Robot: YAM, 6 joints.
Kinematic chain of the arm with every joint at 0, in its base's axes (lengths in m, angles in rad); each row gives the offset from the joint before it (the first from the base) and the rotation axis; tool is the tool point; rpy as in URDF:
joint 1: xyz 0 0 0.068 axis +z
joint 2: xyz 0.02 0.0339 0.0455 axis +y
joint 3: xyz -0.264 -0.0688 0 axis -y
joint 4: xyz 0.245 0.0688 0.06 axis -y
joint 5: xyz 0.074 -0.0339 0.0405 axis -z
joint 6: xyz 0.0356 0 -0.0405 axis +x
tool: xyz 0 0 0 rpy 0 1.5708 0
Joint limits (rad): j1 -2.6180..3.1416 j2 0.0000..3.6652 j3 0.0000..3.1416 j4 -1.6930..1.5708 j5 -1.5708..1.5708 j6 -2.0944..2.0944
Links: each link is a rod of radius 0.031 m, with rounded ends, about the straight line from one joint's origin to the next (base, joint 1, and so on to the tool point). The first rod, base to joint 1, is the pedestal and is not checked.
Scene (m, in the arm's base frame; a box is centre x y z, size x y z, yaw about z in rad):
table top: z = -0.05
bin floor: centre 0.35 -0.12 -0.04 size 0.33 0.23 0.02 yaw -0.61
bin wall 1: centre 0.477 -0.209 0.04 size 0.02 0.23 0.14 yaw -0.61
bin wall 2: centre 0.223 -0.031 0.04 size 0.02 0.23 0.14 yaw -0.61
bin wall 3: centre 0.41 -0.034 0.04 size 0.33 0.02 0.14 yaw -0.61
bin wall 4: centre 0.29 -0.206 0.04 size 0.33 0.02 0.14 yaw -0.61
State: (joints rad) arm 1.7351 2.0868 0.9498 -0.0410 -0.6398 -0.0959
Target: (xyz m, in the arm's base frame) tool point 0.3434 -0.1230 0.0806
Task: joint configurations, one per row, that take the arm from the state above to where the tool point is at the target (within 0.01 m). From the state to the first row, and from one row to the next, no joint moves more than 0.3 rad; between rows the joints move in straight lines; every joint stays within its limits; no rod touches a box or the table.
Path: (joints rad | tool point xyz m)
1: 1.4696 2.0336 0.9634 -0.0406 -0.6192 -0.0959 | 0.0152 0.3541 0.0713
2: 1.2042 1.9804 0.9770 -0.0403 -0.5987 -0.0959 | 0.1101 0.3427 0.0919
3: 0.9387 1.9272 0.9906 -0.0399 -0.5781 -0.0959 | 0.1992 0.3050 0.1131
4: 0.6732 1.8740 1.0042 -0.0395 -0.5576 -0.0959 | 0.2750 0.2434 0.1347
5: 0.4078 1.8209 1.0178 -0.0392 -0.5370 -0.0959 | 0.3309 0.1628 0.1566
6: 0.1423 1.7677 1.0314 -0.0388 -0.5165 -0.0959 | 0.3622 0.0697 0.1789
7: -0.1232 1.7145 1.0450 -0.0385 -0.4959 -0.0959 | 0.3665 -0.0283 0.2013
8: -0.3886 1.6613 1.0586 -0.0381 -0.4754 -0.0959 | 0.3434 -0.1230 0.2238
9: -0.3878 1.8399 1.0253 -0.0350 -0.4660 -0.0959 | 0.3502 -0.1258 0.1515
10: -0.3870 2.0185 0.9920 -0.0319 -0.4565 -0.0959 | 0.3434 -0.1230 0.0806

